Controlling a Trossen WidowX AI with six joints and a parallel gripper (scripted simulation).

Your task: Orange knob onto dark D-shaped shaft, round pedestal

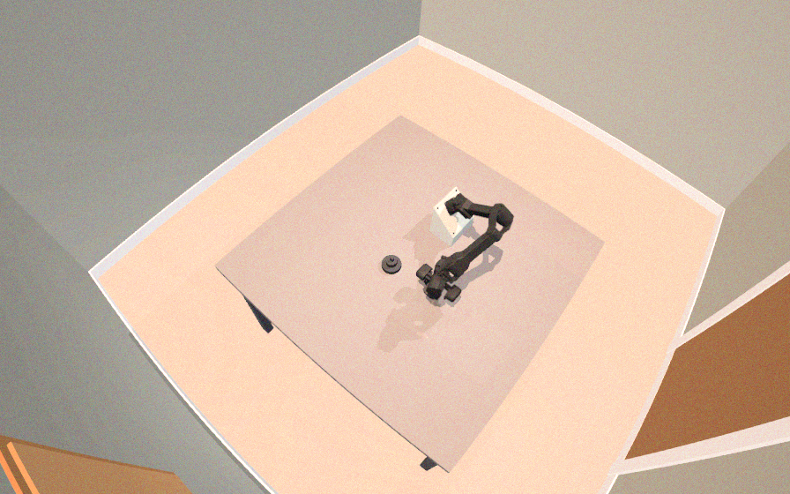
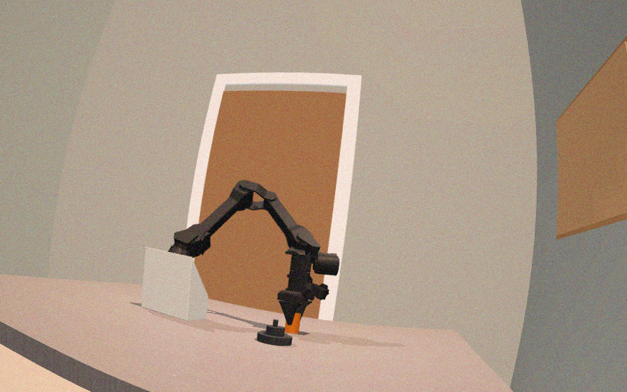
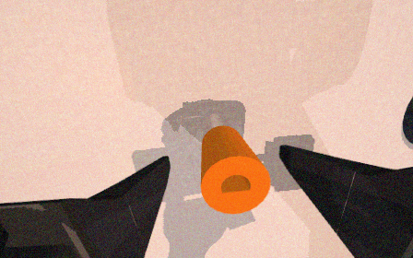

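Right now my gripper tip is right at the orange knob. Also, from my gripper tip: pedestal: 50 mm ahead, 220 mm to the right.
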